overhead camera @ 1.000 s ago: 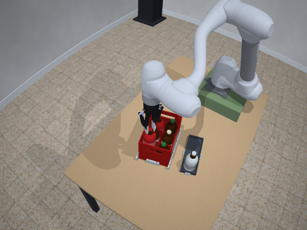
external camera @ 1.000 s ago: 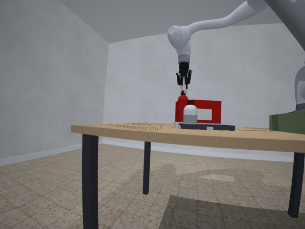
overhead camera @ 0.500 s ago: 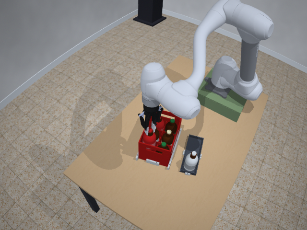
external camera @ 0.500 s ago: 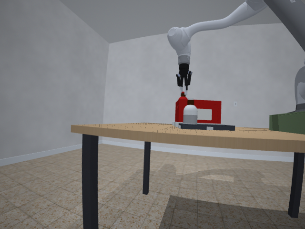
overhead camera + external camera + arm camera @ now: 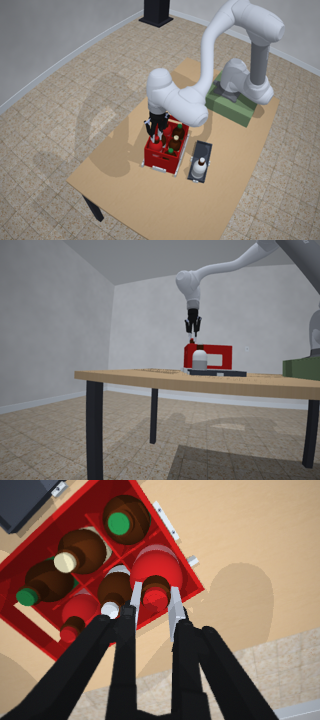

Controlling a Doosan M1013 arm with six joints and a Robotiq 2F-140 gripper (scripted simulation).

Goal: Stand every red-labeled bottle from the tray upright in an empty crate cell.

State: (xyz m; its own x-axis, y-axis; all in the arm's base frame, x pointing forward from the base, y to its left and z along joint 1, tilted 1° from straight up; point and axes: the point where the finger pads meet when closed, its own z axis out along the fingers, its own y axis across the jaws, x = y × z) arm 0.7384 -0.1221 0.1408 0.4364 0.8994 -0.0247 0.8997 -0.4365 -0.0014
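Right now the red crate is 160 mm below my hand, 90 mm behind it and 20 mm to the left of it. Also, from my hand: grey-labeled bottle: 250 mm to the left, 160 mm below, 70 mm behind.
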